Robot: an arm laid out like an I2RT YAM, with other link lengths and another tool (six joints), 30 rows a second.
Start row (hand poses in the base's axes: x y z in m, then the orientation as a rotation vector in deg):
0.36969 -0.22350 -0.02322 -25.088 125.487 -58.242
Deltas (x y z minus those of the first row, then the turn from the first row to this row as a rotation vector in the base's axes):
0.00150 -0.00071 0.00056 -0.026 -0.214 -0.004
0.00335 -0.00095 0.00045 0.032 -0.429 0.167
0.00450 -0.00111 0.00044 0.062 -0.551 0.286
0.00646 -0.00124 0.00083 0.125 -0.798 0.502
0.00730 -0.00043 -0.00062 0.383 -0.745 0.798
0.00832 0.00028 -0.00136 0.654 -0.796 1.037
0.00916 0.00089 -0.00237 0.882 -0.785 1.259
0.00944 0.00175 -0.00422 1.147 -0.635 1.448
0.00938 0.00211 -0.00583 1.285 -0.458 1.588
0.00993 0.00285 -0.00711 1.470 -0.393 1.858
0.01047 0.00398 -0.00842 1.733 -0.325 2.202
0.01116 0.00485 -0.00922 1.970 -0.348 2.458
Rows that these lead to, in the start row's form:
0.37119 -0.22421 -0.02266 -24.968 125.288 -58.276
0.37304 -0.22445 -0.02277 -24.993 125.049 -58.121
0.37419 -0.22461 -0.02278 -25.032 124.903 -58.025
0.37615 -0.22474 -0.02239 -25.082 124.618 -57.840
0.37699 -0.22393 -0.02384 -25.307 124.646 -57.389
0.37801 -0.22322 -0.02458 -25.403 124.610 -56.955
0.37885 -0.22261 -0.02559 -25.538 124.618 -56.579
0.37913 -0.22175 -0.02744 -25.704 124.777 -56.175
0.37907 -0.22139 -0.02905 -25.893 124.929 -55.941
0.37962 -0.22065 -0.03033 -26.129 124.944 -55.585
0.38016 -0.21952 -0.03164 -26.407 124.959 -55.102
0.38085 -0.21865 -0.03244 -26.552 124.921 -54.697

